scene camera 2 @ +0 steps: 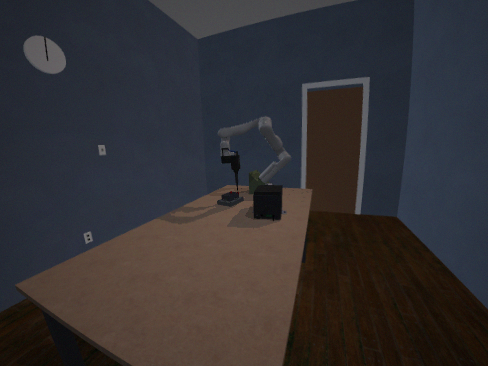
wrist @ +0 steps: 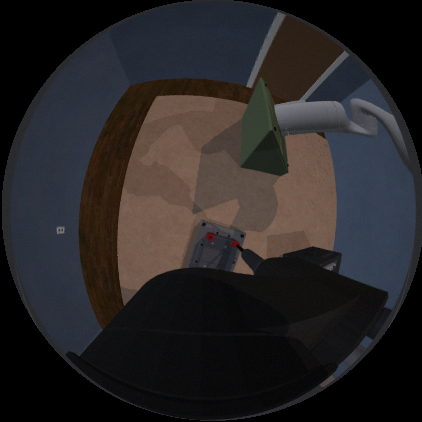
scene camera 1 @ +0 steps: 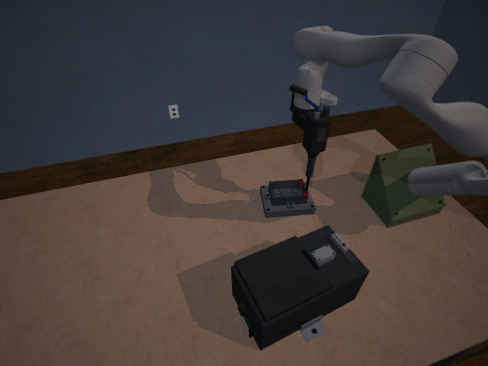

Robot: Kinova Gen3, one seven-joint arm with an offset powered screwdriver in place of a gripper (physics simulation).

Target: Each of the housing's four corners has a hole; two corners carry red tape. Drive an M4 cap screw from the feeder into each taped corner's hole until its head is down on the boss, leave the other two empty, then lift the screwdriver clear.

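Places are measured from the arm's base along level axes (x ahead, y left, z up), in millimetres.
Pixels of known places: end effector, tool point: (scene camera 2: 237, 190) (wrist: 237, 245) (scene camera 1: 306, 190); arm's base, origin of the base link: (scene camera 2: 262, 179) (wrist: 278, 121) (scene camera 1: 419, 182).
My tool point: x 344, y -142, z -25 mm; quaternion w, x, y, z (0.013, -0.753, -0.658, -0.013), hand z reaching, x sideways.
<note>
Ahead of a thing's pixels: the offset from my tool point to its top centre. "spot": to the spot under its first point. Level surfaces: height alone.
The dark grey housing @[dz -14, dx +40, dy -47 mm] (scene camera 1: 287, 194) (scene camera 2: 230, 196) (wrist: 214, 256) sits on a grey base plate. One red-taped corner @[spot: dz -17, dx -18, dy -55 mm] (scene camera 1: 301, 182) (wrist: 210, 237) is on the wall side; its centre is dark, and I cannot tell whether a screw is in it. The other red-taped corner (scene camera 1: 306, 195) (wrist: 235, 244) is on the feeder's side. My screwdriver (scene camera 1: 307, 189) (scene camera 2: 237, 190) (wrist: 238, 246) is upright, with its thin bit tip at or just above this second corner. Contact and any screw at the tip are too small to tell. The black feeder @[dz +89, dx +203, dy +270 mm] (scene camera 1: 282, 275) (scene camera 2: 268, 202) (wrist: 320, 255) stands apart from the housing.
A green wedge-shaped block (scene camera 1: 400, 185) (scene camera 2: 254, 183) (wrist: 260, 132) stands beside the arm's base. A small metal bracket @[dz -80, dx +200, dy +366 mm] (scene camera 1: 313, 329) sticks out at the feeder's side. The blue wall (scene camera 1: 100, 75) runs behind the table @[dz -84 mm] (scene camera 1: 75, 260) (scene camera 2: 200, 280). My tool body hides part of the housing in the wrist view.
</note>
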